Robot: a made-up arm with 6 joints.
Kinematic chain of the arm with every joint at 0, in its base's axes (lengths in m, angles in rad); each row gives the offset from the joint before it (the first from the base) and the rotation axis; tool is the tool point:
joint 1: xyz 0 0 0.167 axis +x
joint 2: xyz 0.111 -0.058 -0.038 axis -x
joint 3: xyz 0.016 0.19 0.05 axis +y
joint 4: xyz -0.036 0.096 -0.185 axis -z
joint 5: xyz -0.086 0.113 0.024 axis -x
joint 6: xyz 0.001 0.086 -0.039 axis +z
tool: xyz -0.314 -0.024 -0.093
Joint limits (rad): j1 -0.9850..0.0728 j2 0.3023..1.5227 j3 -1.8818..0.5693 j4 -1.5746..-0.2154 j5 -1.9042..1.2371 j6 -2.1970..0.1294
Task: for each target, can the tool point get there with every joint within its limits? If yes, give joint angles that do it. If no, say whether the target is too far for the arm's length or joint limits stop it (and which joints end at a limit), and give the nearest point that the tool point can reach.
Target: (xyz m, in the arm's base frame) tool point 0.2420 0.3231 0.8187
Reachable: no: joint limits stop it (at a limit: joint 1, joint 2, joint 3) | nearest point 0.0734 0.2556 0.4517 | short by 0.409 m
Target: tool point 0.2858 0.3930 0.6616
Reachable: no: joint limits stop it (at a limit: joint 1, joint 2, joint 3) | nearest point 0.1200 0.3337 0.4083 | short by 0.308 m
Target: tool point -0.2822 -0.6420 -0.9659
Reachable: no: too far | nearest point -0.1376 -0.4196 -0.5734 | short by 0.474 m
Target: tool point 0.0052 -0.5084 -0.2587
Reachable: yes | joints -0.3026 1.1777 -1.2708 -1.3871 -0.6223 -1.8740
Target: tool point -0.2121 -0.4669 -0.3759
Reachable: yes | joints -0.0942 1.3020 -0.2356 -0.8698 0.4288 -1.4110
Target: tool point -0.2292 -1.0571 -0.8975
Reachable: no: too far | nearest point -0.0767 -0.6117 -0.4490 | short by 0.650 m
